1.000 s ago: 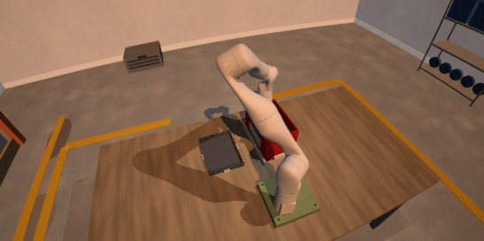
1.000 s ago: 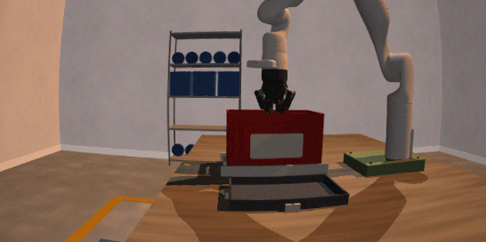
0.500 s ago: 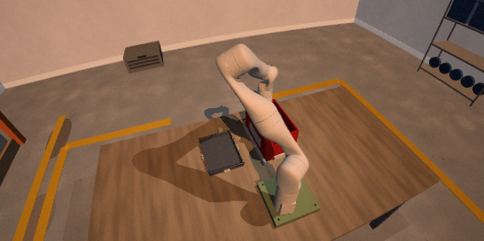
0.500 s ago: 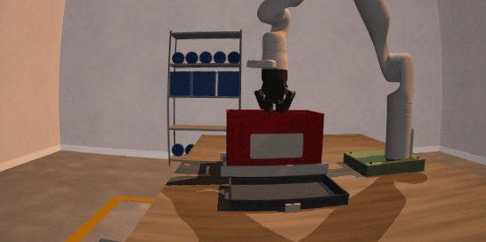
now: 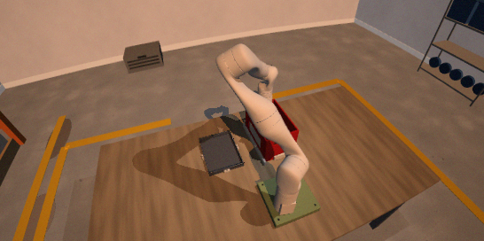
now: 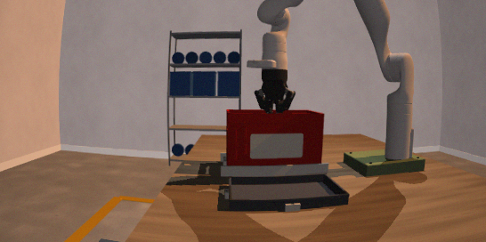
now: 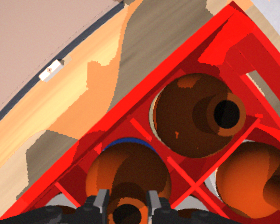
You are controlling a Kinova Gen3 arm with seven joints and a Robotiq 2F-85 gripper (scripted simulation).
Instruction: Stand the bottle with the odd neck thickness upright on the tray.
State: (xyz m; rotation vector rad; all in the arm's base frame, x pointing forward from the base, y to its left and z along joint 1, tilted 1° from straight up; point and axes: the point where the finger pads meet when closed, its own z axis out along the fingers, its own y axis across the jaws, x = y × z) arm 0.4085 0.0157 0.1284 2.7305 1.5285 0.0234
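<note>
My hand is 1 cm short of the red crate, 4 cm to the left of it and 7 cm above it. The rest, counted from my hand: dark tray 5 cm behind, 25 cm to the left, 14 cm below.
</note>
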